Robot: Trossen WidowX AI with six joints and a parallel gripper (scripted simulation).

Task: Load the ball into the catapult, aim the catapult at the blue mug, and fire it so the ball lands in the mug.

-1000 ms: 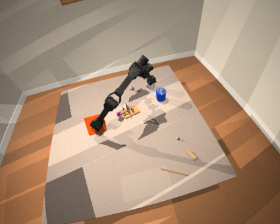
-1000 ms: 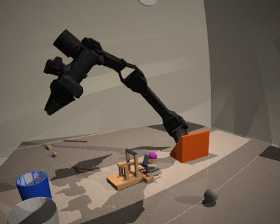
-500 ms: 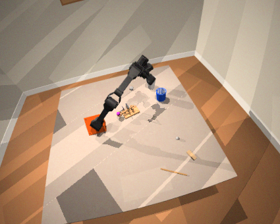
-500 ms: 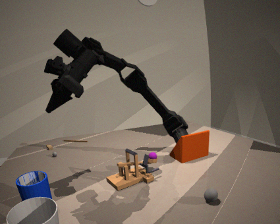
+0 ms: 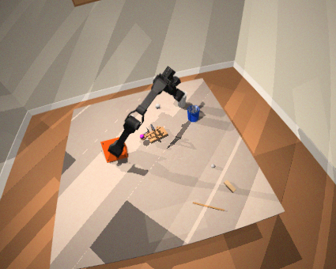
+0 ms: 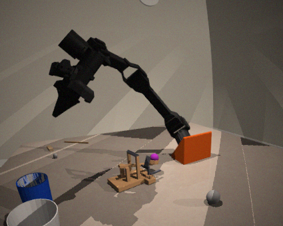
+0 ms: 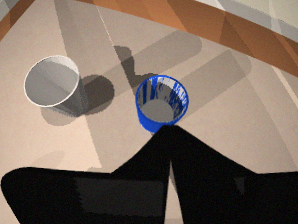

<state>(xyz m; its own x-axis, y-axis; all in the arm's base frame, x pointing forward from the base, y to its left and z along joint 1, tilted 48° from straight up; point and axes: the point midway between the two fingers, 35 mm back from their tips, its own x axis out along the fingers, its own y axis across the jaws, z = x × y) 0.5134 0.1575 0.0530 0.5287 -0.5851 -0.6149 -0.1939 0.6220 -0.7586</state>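
Right now the purple ball is 330 mm behind my gripper tip, 200 mm below it and 40 mm to the right of it. The rest, counted from my gripper tip: blue mug 240 mm below, 90 mm ahead; then catapult frame 230 mm behind, 180 mm below, 30 mm to the right; then grey mug 230 mm below, 190 mm to the left, 80 mm ahead.
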